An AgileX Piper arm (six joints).
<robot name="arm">
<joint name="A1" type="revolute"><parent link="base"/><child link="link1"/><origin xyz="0 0 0.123" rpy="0 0 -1.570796"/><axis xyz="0 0 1"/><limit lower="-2.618" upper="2.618"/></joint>
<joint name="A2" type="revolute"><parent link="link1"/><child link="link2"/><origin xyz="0 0 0" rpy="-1.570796 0 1.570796"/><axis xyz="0 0 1"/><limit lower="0" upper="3.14"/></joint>
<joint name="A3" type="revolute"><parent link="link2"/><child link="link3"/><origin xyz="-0.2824 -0.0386 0" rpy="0 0 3.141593"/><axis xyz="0 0 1"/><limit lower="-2.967" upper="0"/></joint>
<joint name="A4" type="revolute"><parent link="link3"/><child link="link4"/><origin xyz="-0.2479 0.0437 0" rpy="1.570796 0 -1.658"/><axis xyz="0 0 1"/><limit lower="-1.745" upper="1.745"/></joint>
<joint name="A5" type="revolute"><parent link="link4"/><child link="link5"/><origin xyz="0 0 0" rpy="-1.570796 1.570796 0"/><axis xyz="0 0 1"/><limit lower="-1.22" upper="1.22"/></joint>
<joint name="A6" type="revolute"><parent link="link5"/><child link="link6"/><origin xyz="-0.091 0 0" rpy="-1.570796 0 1.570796"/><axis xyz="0 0 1"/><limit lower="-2.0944" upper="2.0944"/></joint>
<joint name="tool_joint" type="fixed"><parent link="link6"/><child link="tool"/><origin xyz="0 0 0" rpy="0 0 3.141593"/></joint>
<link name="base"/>
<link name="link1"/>
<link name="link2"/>
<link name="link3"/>
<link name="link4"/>
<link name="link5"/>
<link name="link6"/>
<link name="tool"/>
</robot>
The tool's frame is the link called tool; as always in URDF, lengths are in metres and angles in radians.
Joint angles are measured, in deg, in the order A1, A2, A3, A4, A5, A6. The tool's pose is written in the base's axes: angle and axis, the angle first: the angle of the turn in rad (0 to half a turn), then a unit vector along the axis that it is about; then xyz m. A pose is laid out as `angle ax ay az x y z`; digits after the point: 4 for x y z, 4 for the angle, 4 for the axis.
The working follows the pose.
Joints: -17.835, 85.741, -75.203, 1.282, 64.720, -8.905
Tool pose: 2.8015 0.0808 0.9963 -0.0296 0.2861 -0.0901 0.3195
Where each joint sits with the arm in this pose, in the base's axes (m; each line is computed from the numbers above, not from the rounded line before):
A1: 0.0000 0.0000 0.1230
A2: 0.0000 0.0000 0.1230
A3: 0.0167 -0.0054 0.4075
A4: 0.2563 -0.0825 0.4051
A5: 0.2563 -0.0825 0.4051
A6: 0.2861 -0.0901 0.3195
the tool: 0.2861 -0.0901 0.3195

